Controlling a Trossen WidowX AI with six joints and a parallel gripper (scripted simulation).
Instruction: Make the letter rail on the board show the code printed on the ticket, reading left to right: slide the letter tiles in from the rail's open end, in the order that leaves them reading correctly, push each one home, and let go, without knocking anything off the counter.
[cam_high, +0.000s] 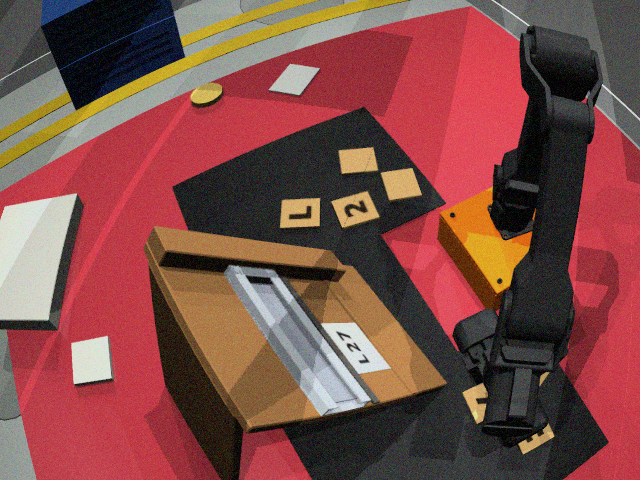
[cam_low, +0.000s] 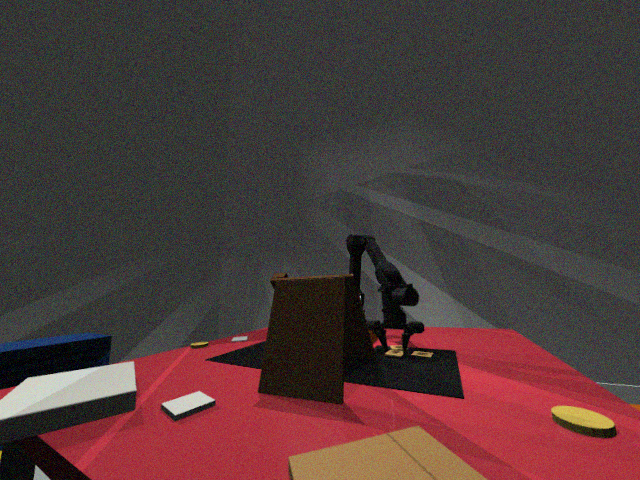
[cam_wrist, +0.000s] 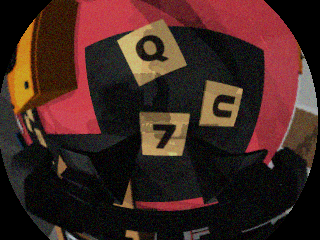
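Now: the white ticket 160 mm ahead of my gripper tip, 100 mm to the right of it and 90 mm above it. Round my gripper tip: small white block (550 mm ahead, 230 mm to the right); 7 tile (right at my gripper tip); black mat (70 mm ahead, 200 mm to the right, 10 mm below).
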